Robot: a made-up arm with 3 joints.
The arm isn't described. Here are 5 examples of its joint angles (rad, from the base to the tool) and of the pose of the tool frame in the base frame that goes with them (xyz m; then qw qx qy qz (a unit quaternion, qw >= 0)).
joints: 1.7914 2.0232 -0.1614
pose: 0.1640 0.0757 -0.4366 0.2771 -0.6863 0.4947 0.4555
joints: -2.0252 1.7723 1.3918
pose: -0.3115 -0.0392 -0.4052 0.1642 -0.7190 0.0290 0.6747
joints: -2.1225 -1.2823 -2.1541
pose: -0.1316 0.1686 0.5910 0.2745 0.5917 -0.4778 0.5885
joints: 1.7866 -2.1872 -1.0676
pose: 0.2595 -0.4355 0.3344 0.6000 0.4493 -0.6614 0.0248
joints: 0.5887 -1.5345 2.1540
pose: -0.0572 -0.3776 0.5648 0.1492 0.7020 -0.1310 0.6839
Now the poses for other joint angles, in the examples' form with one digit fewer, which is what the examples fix.
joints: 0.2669 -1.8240 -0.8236
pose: -0.327 -0.255 0.478 0.598 -0.146 -0.751 -0.239
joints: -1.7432 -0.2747 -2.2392
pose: -0.265 -0.324 0.404 0.184 -0.619 0.644 -0.410
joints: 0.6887 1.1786 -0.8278
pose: 0.399 0.121 -0.225 0.641 -0.486 0.366 0.467
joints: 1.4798 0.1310 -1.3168
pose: 0.205 0.441 0.262 0.556 -0.486 -0.373 0.562
